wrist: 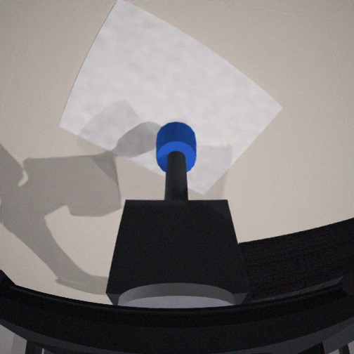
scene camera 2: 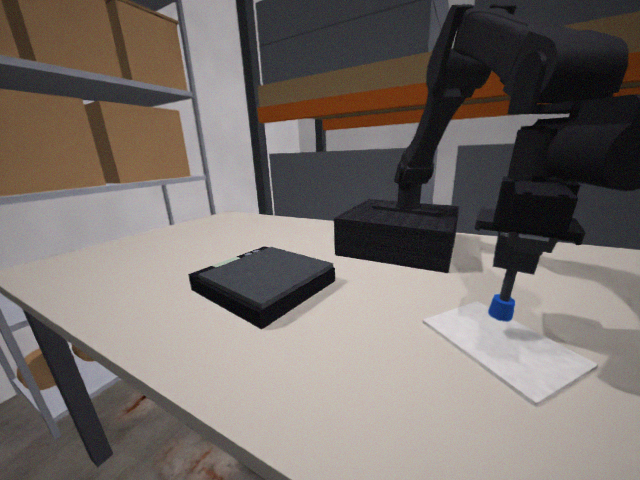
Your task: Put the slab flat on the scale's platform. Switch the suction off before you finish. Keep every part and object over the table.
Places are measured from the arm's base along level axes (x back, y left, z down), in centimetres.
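Pixels of known places: hand, its tool point: (scene camera 2: 499, 314); arm's base, origin of its link: (scene camera 2: 407, 210).
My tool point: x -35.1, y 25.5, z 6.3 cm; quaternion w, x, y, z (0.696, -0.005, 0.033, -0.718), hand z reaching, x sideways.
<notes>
Ahead of a thing's pixels: the offset from my tool point to its top centre. Level surfaces: height alone.
The slab {dx -0.8, dy +0.5, dz +3.5 cm} (scene camera 2: 532, 364) (wrist: 175, 65), a thin white mottled rectangle, lies flat on the table. The scale {dx -6.8, dy -42.6, dz -0.4 cm} (scene camera 2: 227, 298) is a low black box to the left in the scene view, with a dark grey square platform {dx -6.9, dy -40.9, dz -0.4 cm} (scene camera 2: 271, 276) on top and a pale green display strip on its far left edge; it does not show in the wrist view. My gripper, a blue suction cup (scene camera 2: 501, 308) (wrist: 176, 146) on a thin black rod, points down a little above the slab, near its edge on the robot's side. A gap and the cup's shadow show on the slab. The cup holds nothing.
A black block-shaped base (scene camera 2: 395, 235) stands on the table {dz +4.1 cm} (scene camera 2: 330, 392) behind the scale and the slab. Shelves with brown boxes (scene camera 2: 147, 144) stand at the left, beyond the table. The table's edge runs along the left and front.
</notes>
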